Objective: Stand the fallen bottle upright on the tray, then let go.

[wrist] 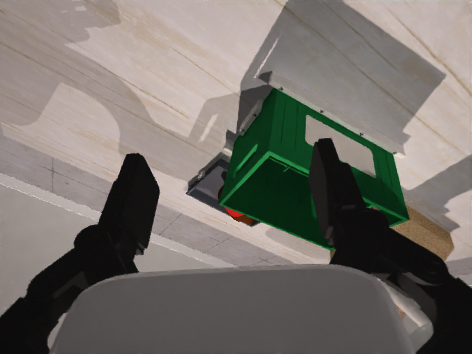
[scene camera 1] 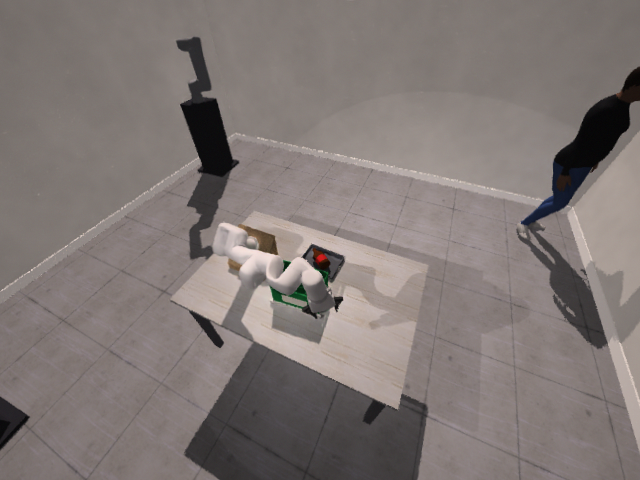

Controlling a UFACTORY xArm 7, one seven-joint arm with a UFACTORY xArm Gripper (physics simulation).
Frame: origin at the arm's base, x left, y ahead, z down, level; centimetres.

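Seen in the pictures: gripper, fingertip midpoint: (wrist: 230,165) (scene camera 1: 325,312); arm's base at its link origin: (scene camera 1: 250,246).
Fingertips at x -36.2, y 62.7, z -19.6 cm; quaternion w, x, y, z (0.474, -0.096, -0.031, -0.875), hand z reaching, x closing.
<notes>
Pixels of each thing's top centre, then the offset from my fingertips to it. "*": a spot on its surface instead.
- brown bottle with a red label, top centre: (wrist: 238,218) (scene camera 1: 319,253) dx +51.0, dy -22.0, dz +26.7 cm
- dark grey tray at a spot on its surface: (scene camera 1: 338,267) * dx +49.2, dy -8.2, dz +33.0 cm
- brown side at a spot on its surface: (wrist: 233,210) * dx +31.9, dy -12.8, dz +17.0 cm
- green open crate at its top centre: (wrist: 306,211) (scene camera 1: 299,278) dx +22.7, dy -23.1, dz +17.1 cm
A brown bottle with a red label (scene camera 1: 321,258) lies on its side on the dark grey tray (scene camera 1: 338,267) towards the table's far side. In the wrist view part of the bottle's red and brown side (wrist: 233,210) shows past the green crate, which hides the rest, and part of the tray (wrist: 207,185) shows beside it. My gripper (scene camera 1: 323,305) (wrist: 230,165) is open with nothing between its fingers. It is above the table on the near side of the crate, apart from the bottle.
A green open crate (scene camera 1: 281,294) (wrist: 280,120) stands between my gripper and the tray, partly under my arm. A brown box (scene camera 1: 263,238) (wrist: 422,232) stands near the arm's base. A person (scene camera 1: 594,134) is at the far right, off the table.
</notes>
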